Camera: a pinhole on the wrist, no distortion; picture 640 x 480 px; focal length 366.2 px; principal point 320.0 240.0 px. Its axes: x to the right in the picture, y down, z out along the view. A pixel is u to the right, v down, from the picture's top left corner.
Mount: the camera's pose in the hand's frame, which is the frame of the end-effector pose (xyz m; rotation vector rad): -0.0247 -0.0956 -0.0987 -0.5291 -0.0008 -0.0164
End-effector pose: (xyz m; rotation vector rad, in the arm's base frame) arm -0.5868 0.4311 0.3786 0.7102 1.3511 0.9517
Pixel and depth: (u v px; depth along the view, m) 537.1 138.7 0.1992
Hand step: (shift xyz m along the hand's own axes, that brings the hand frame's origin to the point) 0.0932 -0.0444 0.1017
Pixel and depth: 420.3 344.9 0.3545
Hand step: 0.0752 0.1695 0.1566
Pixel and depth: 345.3 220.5 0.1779
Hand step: -0.0119 -0.0142 0.0597
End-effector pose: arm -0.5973 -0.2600 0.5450 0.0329 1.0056 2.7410
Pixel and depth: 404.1 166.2 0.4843
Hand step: 0.0866 0.0629 0.3692
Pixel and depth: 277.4 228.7 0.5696
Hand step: -0.0893 0.1778 0.4016
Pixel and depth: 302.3 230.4 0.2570
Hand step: -0.0363 0.0285 0.1265
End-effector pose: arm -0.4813 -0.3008 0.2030 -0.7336 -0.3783 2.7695
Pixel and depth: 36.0 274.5 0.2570
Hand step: -0.2227 0.0581 0.1099
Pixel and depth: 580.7 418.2 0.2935
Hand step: 0.1875 0.1726 0.0836
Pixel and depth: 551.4 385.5 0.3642
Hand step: 0.2090 0.2096 0.1438
